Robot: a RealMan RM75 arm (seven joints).
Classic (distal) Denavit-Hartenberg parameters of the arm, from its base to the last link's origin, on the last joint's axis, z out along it. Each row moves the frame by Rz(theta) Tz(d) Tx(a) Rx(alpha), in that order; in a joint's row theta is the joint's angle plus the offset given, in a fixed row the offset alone. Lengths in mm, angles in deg.
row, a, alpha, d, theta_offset
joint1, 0, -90, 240.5, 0
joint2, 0, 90, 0, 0
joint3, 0, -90, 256, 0
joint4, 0, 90, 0, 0
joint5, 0, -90, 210, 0
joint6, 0, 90, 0, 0
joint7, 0, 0, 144, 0
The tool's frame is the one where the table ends.
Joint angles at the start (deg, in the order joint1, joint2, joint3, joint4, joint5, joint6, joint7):
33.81, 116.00, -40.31, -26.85, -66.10, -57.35, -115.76
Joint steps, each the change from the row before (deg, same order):
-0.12, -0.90, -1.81, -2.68, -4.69, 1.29, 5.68
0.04, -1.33, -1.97, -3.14, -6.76, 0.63, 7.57
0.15, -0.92, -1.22, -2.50, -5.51, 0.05, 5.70
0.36, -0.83, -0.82, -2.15, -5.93, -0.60, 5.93
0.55, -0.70, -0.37, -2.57, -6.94, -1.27, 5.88
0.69, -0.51, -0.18, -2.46, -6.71, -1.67, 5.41
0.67, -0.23, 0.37, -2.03, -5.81, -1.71, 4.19
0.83, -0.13, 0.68, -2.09, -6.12, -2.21, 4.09
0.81, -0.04, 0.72, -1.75, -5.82, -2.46, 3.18
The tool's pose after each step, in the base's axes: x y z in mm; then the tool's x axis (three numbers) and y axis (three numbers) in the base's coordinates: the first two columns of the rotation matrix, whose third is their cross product. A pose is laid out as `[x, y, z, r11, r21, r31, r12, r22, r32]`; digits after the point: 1 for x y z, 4 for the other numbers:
[276.0, 427.5, 83.5, -0.5322, 0.0842, 0.8424, 0.7918, 0.4017, 0.4601]
[272.0, 431.3, 87.8, -0.5657, 0.1537, 0.8102, 0.7742, 0.4373, 0.4576]
[268.5, 433.9, 91.1, -0.5942, 0.2035, 0.7781, 0.7593, 0.4611, 0.4592]
[265.2, 435.6, 92.9, -0.6171, 0.2591, 0.7430, 0.7491, 0.4827, 0.4537]
[261.1, 437.0, 95.0, -0.6486, 0.3127, 0.6939, 0.7322, 0.5054, 0.4566]
[257.0, 437.9, 96.6, -0.6766, 0.3627, 0.6409, 0.7167, 0.5241, 0.4601]
[254.5, 438.1, 98.2, -0.6962, 0.4032, 0.5939, 0.7061, 0.5337, 0.4654]
[252.1, 437.9, 100.1, -0.7130, 0.4448, 0.5420, 0.6961, 0.5413, 0.4715]
[251.2, 436.5, 101.0, -0.7283, 0.4845, 0.4846, 0.6844, 0.5492, 0.4796]

